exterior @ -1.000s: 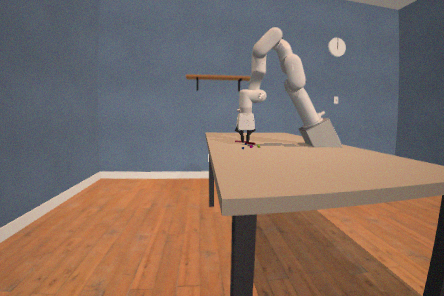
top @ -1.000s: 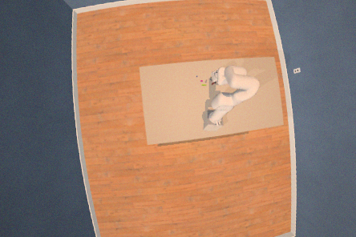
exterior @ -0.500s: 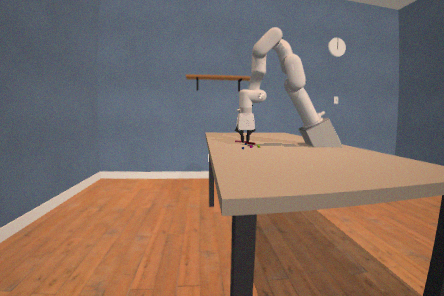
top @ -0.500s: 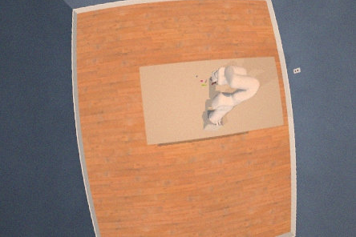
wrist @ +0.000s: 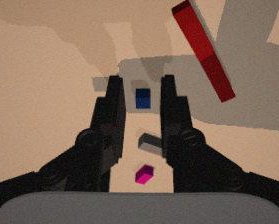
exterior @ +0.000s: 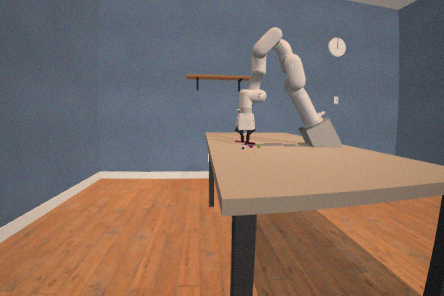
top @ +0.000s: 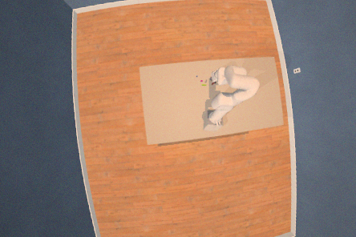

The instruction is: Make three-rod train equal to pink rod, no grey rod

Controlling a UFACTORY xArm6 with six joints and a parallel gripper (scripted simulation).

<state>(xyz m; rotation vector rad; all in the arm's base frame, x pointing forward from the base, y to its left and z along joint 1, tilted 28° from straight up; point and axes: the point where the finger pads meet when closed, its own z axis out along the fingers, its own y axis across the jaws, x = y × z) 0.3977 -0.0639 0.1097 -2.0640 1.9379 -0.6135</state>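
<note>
The red rod is 4 cm behind my hand, 3 cm below it and 2 cm to the right of it. Also, from my hand: pink rod 10 cm to the right, 3 cm below, 1 cm behind; then lime rod 10 cm to the left, 5 cm behind, 3 cm below; then grey rod 7 cm to the left, 3 cm below, 1 cm behind.
</note>
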